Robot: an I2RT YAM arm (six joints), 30 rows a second.
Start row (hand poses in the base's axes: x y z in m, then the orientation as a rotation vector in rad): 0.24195, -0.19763, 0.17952, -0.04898, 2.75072, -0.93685
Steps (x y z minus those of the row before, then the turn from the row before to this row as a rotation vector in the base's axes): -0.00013, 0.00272, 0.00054, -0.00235, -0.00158, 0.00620; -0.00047, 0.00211, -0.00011, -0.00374, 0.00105, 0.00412; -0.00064, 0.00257, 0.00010, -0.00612, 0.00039, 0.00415; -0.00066, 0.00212, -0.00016, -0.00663, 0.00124, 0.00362; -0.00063, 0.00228, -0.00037, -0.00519, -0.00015, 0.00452; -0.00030, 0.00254, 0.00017, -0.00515, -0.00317, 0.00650; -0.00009, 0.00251, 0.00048, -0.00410, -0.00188, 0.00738; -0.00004, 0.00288, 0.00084, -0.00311, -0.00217, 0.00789; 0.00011, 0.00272, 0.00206, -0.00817, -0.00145, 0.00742; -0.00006, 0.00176, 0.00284, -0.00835, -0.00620, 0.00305; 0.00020, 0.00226, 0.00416, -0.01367, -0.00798, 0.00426; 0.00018, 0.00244, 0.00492, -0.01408, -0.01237, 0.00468; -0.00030, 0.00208, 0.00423, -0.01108, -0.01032, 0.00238; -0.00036, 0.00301, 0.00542, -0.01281, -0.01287, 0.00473
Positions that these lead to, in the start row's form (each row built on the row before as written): 0.24182, -0.19491, 0.18006, -0.05711, 2.74648, -0.93813; 0.24135, -0.19280, 0.17995, -0.06391, 2.74457, -0.94244; 0.24071, -0.19023, 0.18005, -0.07084, 2.74095, -0.94987; 0.24005, -0.18811, 0.17989, -0.07755, 2.73799, -0.95831; 0.23942, -0.18583, 0.17952, -0.08454, 2.73412, -0.96422; 0.23912, -0.18329, 0.17969, -0.09267, 2.72691, -0.96887; 0.23903, -0.18078, 0.18017, -0.10244, 2.72105, -0.97208; 0.23899, -0.17790, 0.18101, -0.11254, 2.71519, -0.97372; 0.23910, -0.17518, 0.18307, -0.12329, 2.70778, -0.98252; 0.23904, -0.17342, 0.18591, -0.12571, 2.69735, -0.99180; 0.23924, -0.17116, 0.19007, -0.12981, 2.68240, -1.00753; 0.23942, -0.16872, 0.19499, -0.13216, 2.66308, -1.02265; 0.23912, -0.16664, 0.19922, -0.13196, 2.64773, -1.03470; 0.23876, -0.16363, 0.20464, -0.13379, 2.62843, -1.04767
